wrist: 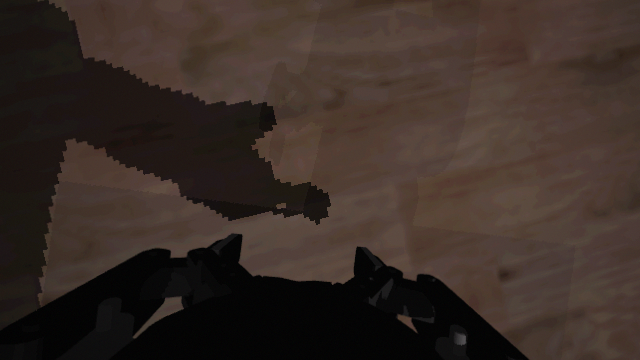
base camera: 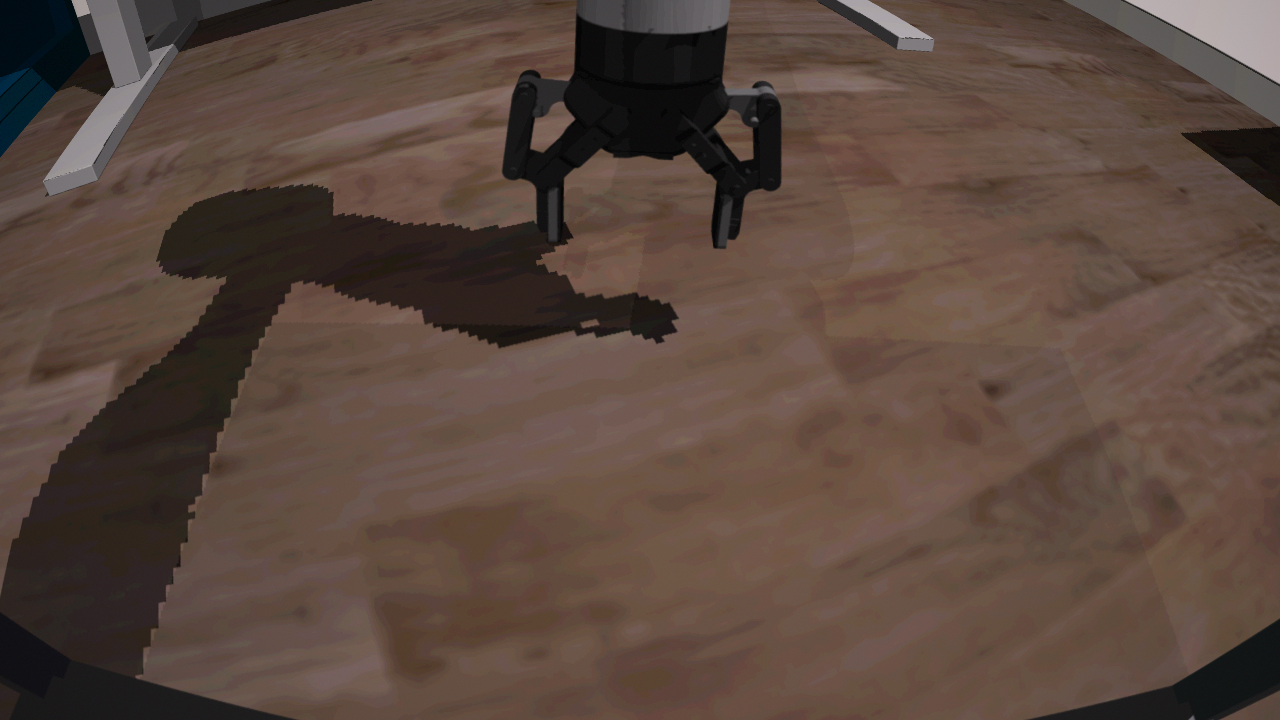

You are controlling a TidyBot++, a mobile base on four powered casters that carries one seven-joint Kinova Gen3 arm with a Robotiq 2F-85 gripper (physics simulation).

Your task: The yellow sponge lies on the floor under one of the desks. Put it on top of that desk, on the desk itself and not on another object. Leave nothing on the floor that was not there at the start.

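Places are measured from the arm's base along level axes (x up, y right, z ahead), in metres.
Pixels of known places: gripper, fingertip midpoint: [wrist: 299, 253] [base camera: 637, 236].
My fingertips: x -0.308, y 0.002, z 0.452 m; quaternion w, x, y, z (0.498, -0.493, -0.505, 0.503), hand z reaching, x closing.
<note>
Behind a point stands the place of what it marks.
My gripper [base camera: 636, 243] @[x -0.308, y 0.002, z 0.452 m] [wrist: 299, 253] @[x -0.308, y 0.002, z 0.452 m] is open, with its fingers wide apart and no object between them. It points down and hangs above the wooden floor [base camera: 671, 429] @[x -0.396, y 0.025, z 0.386 m] [wrist: 500, 150] @[x -0.396, y 0.236, z 0.576 m]. The yellow sponge does not show in the base camera view or the wrist view. Parts of white desk legs show in the base camera view: a foot with an upright [base camera: 111, 120] @[x -0.371, y -0.761, z 0.868 m] at the upper left and the end of another foot [base camera: 881, 25] @[x -0.372, y 0.386, z 1.179 m] at the top right of centre. No desk top shows in either view.
A dark blue object [base camera: 35, 62] @[x -0.320, y -1.121, z 1.090 m] stands at the upper left, beside the white foot. A pale wall with a grey skirting board [base camera: 1190, 58] @[x -0.365, y 1.440, z 1.577 m] runs along the upper right. A dark patch [base camera: 1248, 161] @[x -0.396, y 1.140, z 1.008 m] lies at the right edge. The arm's shadow falls on the floor to the left.
</note>
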